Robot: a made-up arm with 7 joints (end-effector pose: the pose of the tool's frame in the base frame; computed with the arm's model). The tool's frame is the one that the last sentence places.
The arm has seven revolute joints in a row. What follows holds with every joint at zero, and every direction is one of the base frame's. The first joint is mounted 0.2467 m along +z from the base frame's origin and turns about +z. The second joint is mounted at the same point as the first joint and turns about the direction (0, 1, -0.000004). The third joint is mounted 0.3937 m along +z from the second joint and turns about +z. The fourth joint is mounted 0.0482 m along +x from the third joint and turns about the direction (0, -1, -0.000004). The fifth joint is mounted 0.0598 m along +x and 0.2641 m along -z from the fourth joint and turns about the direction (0, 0.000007, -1). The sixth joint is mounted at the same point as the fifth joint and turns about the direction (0, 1, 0.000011). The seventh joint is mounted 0.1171 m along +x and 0.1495 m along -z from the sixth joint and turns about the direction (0, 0.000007, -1). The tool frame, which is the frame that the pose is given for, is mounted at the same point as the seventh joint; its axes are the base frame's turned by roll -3.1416, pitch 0.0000 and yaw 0.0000 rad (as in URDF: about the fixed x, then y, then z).
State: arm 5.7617 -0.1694 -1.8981 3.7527 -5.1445 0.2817 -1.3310
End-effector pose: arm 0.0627 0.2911 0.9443 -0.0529 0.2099 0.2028 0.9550
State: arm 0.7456 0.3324 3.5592 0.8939 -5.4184 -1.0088 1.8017
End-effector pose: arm -0.1649 -0.1684 0.7327 -0.4757 -0.2709 0.8340 0.0697
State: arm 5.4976 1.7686 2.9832 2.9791 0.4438 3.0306 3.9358
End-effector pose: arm 0.3474 -0.3986 0.2795 -0.5344 0.3779 0.7512 0.0850
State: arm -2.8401 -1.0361 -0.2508 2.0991 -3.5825 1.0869 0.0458
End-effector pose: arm 0.4062 0.1862 0.9243 0.4738 0.0057 0.8687 0.1448
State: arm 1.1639 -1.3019 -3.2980 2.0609 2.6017 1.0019 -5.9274
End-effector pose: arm -0.3346 -0.7052 0.0612 0.4491 0.5261 -0.5434 0.4757
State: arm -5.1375 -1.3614 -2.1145 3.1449 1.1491 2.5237 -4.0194
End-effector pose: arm -0.1074 -0.5746 0.4798 -0.1826 0.6251 0.2644 0.7113
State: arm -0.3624 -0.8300 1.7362 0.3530 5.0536 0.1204 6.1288
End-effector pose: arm -0.0112 0.2861 0.1621 0.1145 0.8850 0.0785 0.4443
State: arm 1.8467 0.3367 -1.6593 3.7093 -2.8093 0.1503 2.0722
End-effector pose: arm -0.2303 0.2431 0.9598 -0.3774 -0.0390 0.9059 0.1878
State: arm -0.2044 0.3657 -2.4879 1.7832 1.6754 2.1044 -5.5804
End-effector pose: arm -0.0062 -0.3454 0.7921 -0.2578 0.7804 -0.4549 0.3430
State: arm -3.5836 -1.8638 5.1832 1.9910 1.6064 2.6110 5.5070
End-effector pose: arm 0.5677 -0.1613 0.3296 0.5543 -0.3181 -0.1723 0.7496
